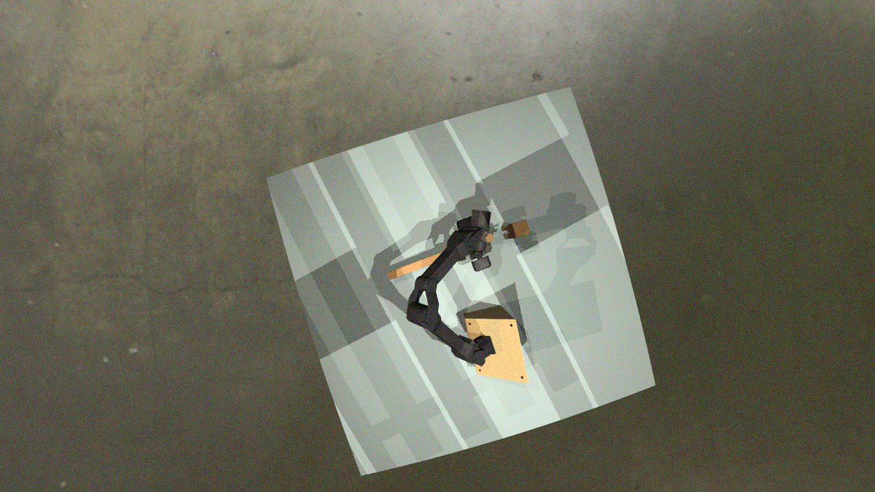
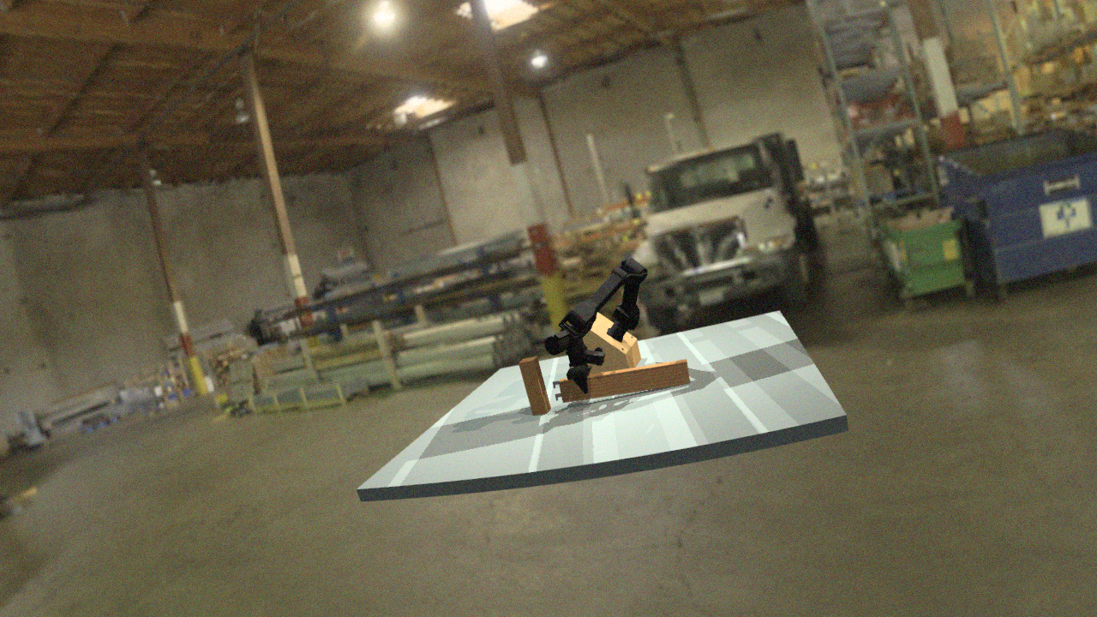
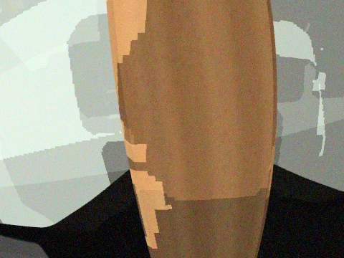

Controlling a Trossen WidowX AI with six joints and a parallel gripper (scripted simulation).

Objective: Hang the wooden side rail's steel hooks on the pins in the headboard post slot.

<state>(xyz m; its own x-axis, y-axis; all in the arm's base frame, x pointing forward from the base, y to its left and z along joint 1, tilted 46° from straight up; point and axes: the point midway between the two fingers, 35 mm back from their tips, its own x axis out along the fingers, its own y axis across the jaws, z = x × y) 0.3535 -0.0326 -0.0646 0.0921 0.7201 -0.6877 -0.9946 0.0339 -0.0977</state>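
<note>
Now: the headboard post 160 mm to the right of my gripper tip and 40 mm above it.
</note>
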